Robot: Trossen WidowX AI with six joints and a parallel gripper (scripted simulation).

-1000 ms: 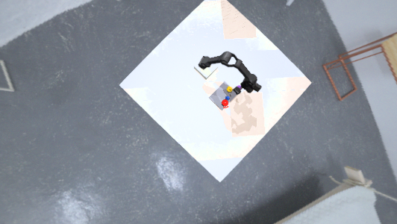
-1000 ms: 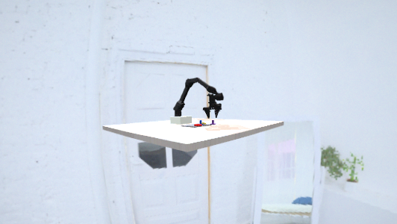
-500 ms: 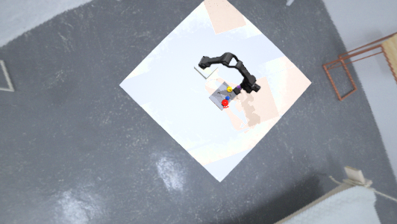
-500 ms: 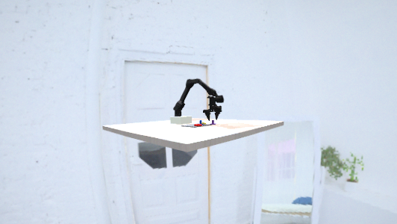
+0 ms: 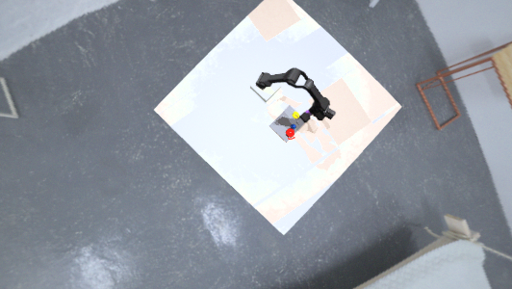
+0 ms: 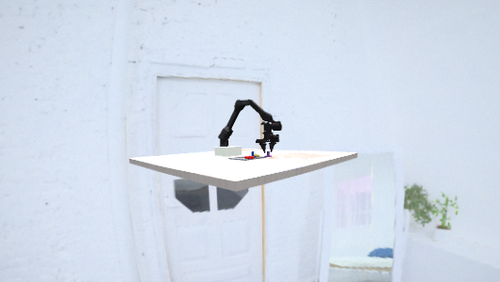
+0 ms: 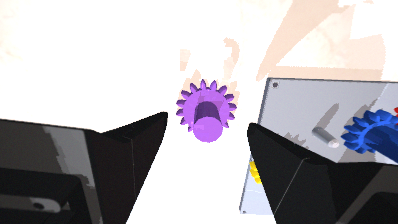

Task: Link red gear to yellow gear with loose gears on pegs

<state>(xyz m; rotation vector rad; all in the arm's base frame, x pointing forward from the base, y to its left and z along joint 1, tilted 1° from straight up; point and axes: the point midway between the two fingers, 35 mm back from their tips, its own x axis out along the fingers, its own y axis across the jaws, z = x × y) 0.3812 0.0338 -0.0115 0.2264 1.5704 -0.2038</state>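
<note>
Right now my gripper tip is 4 cm past the blue gear and 14 cm to the left of it. From my gripper tip the other things lie so: yellow gear 7 cm behind, 6 cm to the right, 1 cm below; purple gear 1 cm below; red gear 3 cm behind, 19 cm to the right, 1 cm below.
</note>
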